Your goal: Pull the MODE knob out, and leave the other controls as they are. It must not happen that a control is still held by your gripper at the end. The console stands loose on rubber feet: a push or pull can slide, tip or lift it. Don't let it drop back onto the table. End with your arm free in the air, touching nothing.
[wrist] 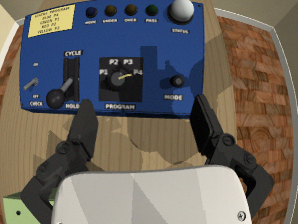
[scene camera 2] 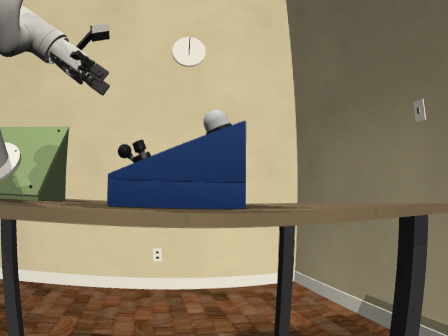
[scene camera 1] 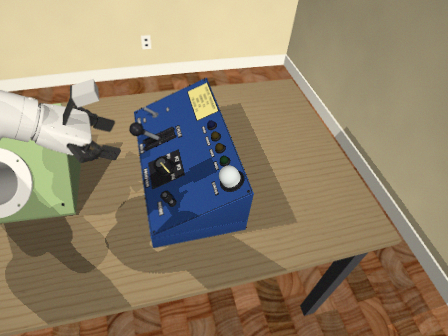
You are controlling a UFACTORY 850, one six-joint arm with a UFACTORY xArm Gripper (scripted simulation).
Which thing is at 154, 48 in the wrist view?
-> A blue console.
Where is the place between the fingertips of my gripper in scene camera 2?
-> At 105, 84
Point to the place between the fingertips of my gripper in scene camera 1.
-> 115, 140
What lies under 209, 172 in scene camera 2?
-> A blue console.
